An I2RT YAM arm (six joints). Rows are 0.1 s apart.
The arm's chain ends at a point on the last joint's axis. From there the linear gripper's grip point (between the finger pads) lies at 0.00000 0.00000 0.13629 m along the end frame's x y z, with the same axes.
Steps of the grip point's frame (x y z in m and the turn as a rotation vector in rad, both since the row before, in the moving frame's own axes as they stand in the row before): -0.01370, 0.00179, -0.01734, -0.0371, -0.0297, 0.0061; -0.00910, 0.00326, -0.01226, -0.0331, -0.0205, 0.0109; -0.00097, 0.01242, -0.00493, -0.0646, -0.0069, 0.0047; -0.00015, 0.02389, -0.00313, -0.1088, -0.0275, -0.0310; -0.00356, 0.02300, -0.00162, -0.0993, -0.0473, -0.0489; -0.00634, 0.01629, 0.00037, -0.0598, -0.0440, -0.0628; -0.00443, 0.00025, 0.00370, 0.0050, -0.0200, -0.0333; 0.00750, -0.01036, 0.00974, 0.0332, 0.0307, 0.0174; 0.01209, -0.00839, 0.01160, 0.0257, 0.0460, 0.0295
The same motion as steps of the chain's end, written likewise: -0.00964, -0.00325, -0.01719, -0.0371, -0.0297, 0.0061; -0.00628, -0.00123, -0.01216, -0.0331, -0.0205, 0.0109; -0.00001, 0.00362, -0.00464, -0.0646, -0.0069, 0.0047; 0.00336, 0.00904, -0.00227, -0.1088, -0.0275, -0.0310; 0.00254, 0.00934, -0.00080, -0.0993, -0.0473, -0.0489; -0.00061, 0.00796, 0.00075, -0.0598, -0.0440, -0.0628; -0.00169, 0.00089, 0.00373, 0.0050, -0.0200, -0.0333; 0.00328, -0.00587, 0.00988, 0.0332, 0.0307, 0.0174; 0.00577, -0.00498, 0.01179, 0.0257, 0.0460, 0.0295
